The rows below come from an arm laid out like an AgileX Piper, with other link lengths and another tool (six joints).
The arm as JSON. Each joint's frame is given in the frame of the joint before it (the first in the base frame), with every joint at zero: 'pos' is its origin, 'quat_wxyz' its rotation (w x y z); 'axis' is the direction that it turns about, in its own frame. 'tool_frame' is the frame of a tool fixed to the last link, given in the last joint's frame.
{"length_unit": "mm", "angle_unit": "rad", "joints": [
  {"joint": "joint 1", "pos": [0.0, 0.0, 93.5], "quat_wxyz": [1.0, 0.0, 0.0, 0.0], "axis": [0.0, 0.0, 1.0]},
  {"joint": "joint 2", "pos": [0.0, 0.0, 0.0], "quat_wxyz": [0.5, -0.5, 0.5, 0.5], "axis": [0.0, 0.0, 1.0]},
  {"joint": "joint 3", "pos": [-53.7, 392.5, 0.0], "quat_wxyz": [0.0, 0.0, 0.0, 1.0], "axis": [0.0, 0.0, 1.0]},
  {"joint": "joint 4", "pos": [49.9, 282.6, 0.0], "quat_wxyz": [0.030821, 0.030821, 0.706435, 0.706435], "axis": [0.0, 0.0, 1.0]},
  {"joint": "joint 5", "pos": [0.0, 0.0, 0.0], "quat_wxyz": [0.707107, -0.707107, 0.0, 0.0], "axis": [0.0, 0.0, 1.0]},
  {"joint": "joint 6", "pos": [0.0, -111.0, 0.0], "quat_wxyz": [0.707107, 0.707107, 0.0, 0.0], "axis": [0.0, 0.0, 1.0]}
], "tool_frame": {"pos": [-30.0, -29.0, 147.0], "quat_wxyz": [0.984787, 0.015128, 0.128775, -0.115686]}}
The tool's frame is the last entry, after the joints.
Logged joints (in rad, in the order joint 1, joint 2, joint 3, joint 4, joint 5, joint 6), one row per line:
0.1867 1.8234 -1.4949 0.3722 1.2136 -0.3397
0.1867 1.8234 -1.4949 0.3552 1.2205 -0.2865
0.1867 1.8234 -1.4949 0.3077 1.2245 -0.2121
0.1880 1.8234 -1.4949 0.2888 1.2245 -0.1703
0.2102 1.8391 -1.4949 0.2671 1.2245 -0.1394
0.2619 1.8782 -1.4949 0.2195 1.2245 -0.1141
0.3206 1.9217 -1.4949 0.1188 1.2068 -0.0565
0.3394 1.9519 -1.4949 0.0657 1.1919 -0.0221
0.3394 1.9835 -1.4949 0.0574 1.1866 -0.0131
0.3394 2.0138 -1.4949 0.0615 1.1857 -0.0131
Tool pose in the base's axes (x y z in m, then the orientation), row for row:
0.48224 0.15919 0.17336 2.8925 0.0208 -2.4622
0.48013 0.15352 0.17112 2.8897 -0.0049 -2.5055
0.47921 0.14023 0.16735 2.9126 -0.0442 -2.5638
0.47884 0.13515 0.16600 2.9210 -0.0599 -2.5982
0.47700 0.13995 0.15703 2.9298 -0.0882 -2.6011
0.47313 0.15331 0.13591 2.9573 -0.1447 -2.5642
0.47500 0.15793 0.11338 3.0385 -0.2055 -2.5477
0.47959 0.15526 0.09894 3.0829 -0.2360 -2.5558
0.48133 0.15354 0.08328 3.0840 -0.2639 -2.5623
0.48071 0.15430 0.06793 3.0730 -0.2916 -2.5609
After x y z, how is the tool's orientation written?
As angles about the fixed x, y, z axes (roll, pitch, yaw), in radians.
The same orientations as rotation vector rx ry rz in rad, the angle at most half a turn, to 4 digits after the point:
1.0219 -2.8798 -0.3713
0.9487 -2.8848 -0.3629
0.8525 -2.8952 -0.3137
0.7983 -2.9027 -0.2970
0.7843 -2.8836 -0.2709
0.8193 -2.8280 -0.2001
0.8380 -2.7916 -0.0559
0.8273 -2.7782 0.0178
0.8098 -2.7557 0.0296
0.8001 -2.7278 0.0261

